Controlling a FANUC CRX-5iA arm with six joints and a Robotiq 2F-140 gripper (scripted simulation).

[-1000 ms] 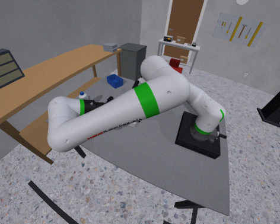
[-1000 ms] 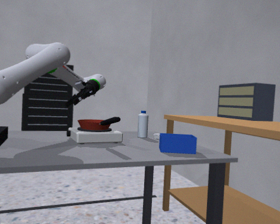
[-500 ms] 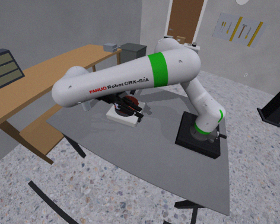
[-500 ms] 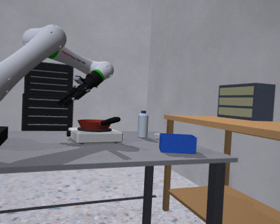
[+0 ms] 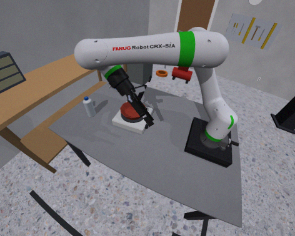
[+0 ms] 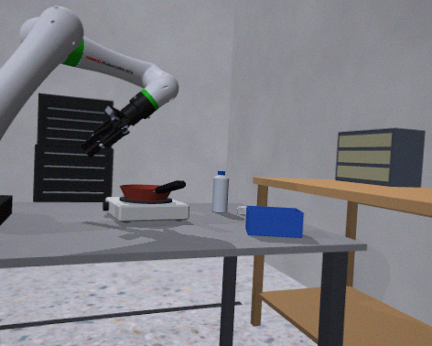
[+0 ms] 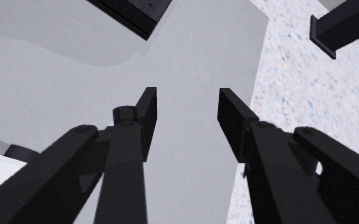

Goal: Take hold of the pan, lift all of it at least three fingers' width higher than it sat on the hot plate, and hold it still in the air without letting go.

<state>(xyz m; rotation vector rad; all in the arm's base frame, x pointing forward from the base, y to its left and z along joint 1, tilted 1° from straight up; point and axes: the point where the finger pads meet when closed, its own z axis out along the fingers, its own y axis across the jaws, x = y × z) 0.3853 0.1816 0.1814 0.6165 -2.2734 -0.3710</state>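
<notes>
Right now my hand is 22 cm to the left of the pan, 19 cm short of it and 15 cm above it. Also, from my hand: hot plate 21 cm below, 16 cm to the right, 16 cm ahead; white bottle 51 cm ahead, 16 cm below, 5 cm to the right.
</notes>
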